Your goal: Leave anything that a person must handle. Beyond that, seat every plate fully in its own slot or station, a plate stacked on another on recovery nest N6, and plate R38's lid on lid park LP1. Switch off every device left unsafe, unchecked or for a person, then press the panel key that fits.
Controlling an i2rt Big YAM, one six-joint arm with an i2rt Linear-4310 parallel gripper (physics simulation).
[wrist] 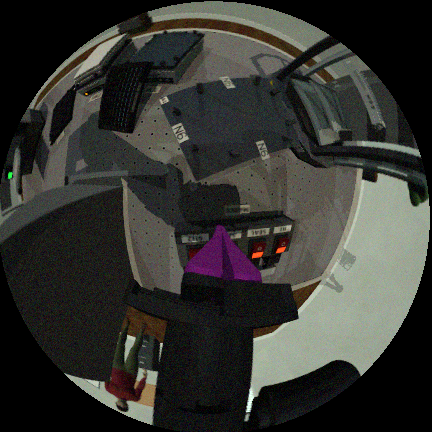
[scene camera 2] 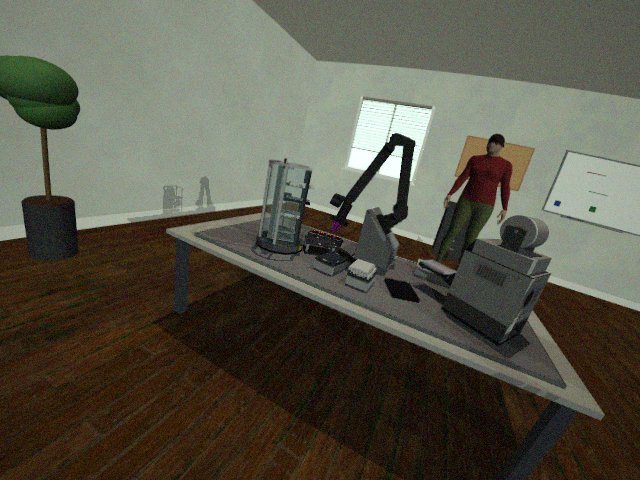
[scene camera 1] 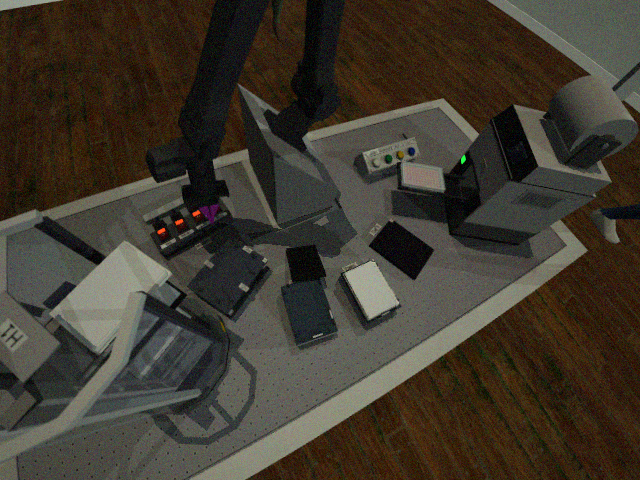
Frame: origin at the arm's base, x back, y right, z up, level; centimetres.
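Where they show: gripper, fingertip midpoint: (wrist: 218, 228) (scene camera 2: 332, 233) (scene camera 1: 212, 222); arm's base, origin of the base link: (scene camera 2: 382, 224) (scene camera 1: 283, 133).
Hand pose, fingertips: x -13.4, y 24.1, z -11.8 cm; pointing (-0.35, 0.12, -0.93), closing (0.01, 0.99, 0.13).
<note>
Things, the pixels of their top centre, and the offset from my fingertips. "pt": a spot on its surface instead.
- switch box, middle of its top: (wrist: 242, 269) (scene camera 1: 183, 210) (scene camera 2: 327, 232) dx +7.8, dy +6.9, dz -2.4 cm
- Nest N6, middle of its top: (wrist: 243, 107) (scene camera 1: 227, 270) (scene camera 2: 320, 238) dx -14.2, dy -0.6, dz -0.1 cm
- white-topped plate, middle of its top: (scene camera 1: 370, 288) (scene camera 2: 362, 265) dx -30.3, dy -31.6, dz +0.6 cm
- dark block, surface spot: (wrist: 167, 49) pt dx -27.1, dy -14.7, dz -2.2 cm
- key panel, middle of its top: (scene camera 1: 392, 147) (scene camera 2: 439, 266) dx +10.1, dy -60.6, dz +0.7 cm
- carousel tower, surface spot: (scene camera 2: 279, 245) pt dx -36.8, dy +9.4, dz -3.6 cm
- black pad, surface spot: (scene camera 1: 401, 249) (scene camera 2: 399, 287) pt dx -21.8, dy -48.7, dz -6.3 cm
- instrument, middle of its top: (scene camera 1: 609, 95) (scene camera 2: 527, 216) dx -18.3, dy -83.6, dz +37.9 cm
- pinkish plate, middle of its top: (scene camera 1: 423, 175) (scene camera 2: 438, 265) dx -6.1, dy -60.4, dz +5.4 cm
My gripper (scene camera 1: 210, 219) (scene camera 2: 335, 229) (wrist: 218, 228) is shut and empty. Its purple fingertips are over the switch box (scene camera 1: 193, 235) (scene camera 2: 324, 240) (wrist: 250, 223); contact cannot be told. Three switches glow orange in scene camera 1; the fingers hide part of the row. Nest N6 (scene camera 1: 227, 279) (wrist: 225, 120) is a dark block beside the box, with no plate visible on it. A white-topped plate (scene camera 1: 370, 289) (scene camera 2: 361, 268) (wrist: 100, 56) sits on a station. A black plate (scene camera 1: 305, 262) (wrist: 124, 97) lies against a dark block (scene camera 1: 308, 312) (wrist: 167, 49). The key panel (scene camera 1: 392, 148) has white, green, yellow and blue keys.
A carousel tower (scene camera 2: 279, 245) with plates stands beside N6. A grey wedge (scene camera 1: 305, 191) (scene camera 2: 373, 242) stands beside the arm. A black pad (scene camera 1: 401, 249) (scene camera 2: 401, 289) (wrist: 64, 115) lies near an instrument (scene camera 1: 527, 206) (scene camera 2: 496, 289) with a green light; a pinkish plate (scene camera 1: 422, 176) sits before it.
</note>
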